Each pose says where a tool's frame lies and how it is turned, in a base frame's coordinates. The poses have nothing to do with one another.
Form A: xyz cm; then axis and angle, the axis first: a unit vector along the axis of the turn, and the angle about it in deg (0 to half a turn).
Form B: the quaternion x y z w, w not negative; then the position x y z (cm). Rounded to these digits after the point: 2 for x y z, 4 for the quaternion.
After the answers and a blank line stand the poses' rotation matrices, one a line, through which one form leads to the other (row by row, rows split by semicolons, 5 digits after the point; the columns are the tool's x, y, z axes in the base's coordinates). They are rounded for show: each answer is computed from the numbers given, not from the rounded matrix.
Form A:
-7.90 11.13 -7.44 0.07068 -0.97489 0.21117 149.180
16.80 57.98 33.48 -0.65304 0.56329 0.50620 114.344
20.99 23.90 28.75 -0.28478 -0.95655 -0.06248 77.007
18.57 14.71 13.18 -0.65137 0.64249 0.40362 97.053
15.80 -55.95 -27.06 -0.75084 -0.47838 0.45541 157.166
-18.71 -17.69 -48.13 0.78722 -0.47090 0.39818 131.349
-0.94 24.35 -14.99 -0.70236 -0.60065 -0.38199 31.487
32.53 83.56 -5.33 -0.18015 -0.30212 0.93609 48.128
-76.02 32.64 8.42 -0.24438 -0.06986 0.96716 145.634
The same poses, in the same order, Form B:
0.0681 -0.9398 0.2036 0.2657 -7.90 11.13 -7.44
-0.5488 0.4733 0.4254 0.5421 16.80 57.98 33.48
-0.1773 -0.5955 -0.0389 0.7826 20.99 23.90 28.75
-0.4881 0.4814 0.3024 0.6623 18.57 14.71 13.18
-0.7360 -0.4689 0.4464 0.1979 15.80 -55.95 -27.06
0.7173 -0.4291 0.3628 0.4119 -18.71 -17.69 -48.13
-0.1906 -0.1630 -0.1036 0.9625 -0.94 24.35 -14.99
-0.0735 -0.1232 0.3817 0.9131 32.53 83.56 -5.33
-0.2335 -0.0667 0.9240 0.2954 -76.02 32.64 8.42

-0.84950 -0.23627 -0.47173; -0.01989 0.90783 -0.41888; 0.52722 -0.34645 -0.77589
0.19004 -0.98068 0.04637; -0.05829 0.03588 0.99765; -0.98004 -0.19230 -0.05035
0.28770 0.27204 -0.91827; 0.15028 0.93411 0.32382; 0.94586 -0.23116 0.22786
0.35360 -0.87046 0.34244; -0.06932 0.34070 0.93761; -0.93282 -0.35528 0.06013
0.16170 0.51349 -0.84272; 0.86695 -0.48188 -0.12727; -0.47144 -0.71001 -0.52309
0.36847 -0.91451 0.16703; -0.31669 -0.29240 -0.90234; 0.87404 0.27959 -0.39736
0.92539 0.26163 -0.27422; -0.13740 0.90588 0.40063; 0.35323 -0.33306 0.87424
0.67826 -0.67895 -0.28105; 0.71515 0.69782 0.04010; 0.16889 -0.22819 0.95886
-0.71643 -0.51477 -0.47089; 0.57710 -0.81654 0.01461; -0.39202 -0.26128 0.88207

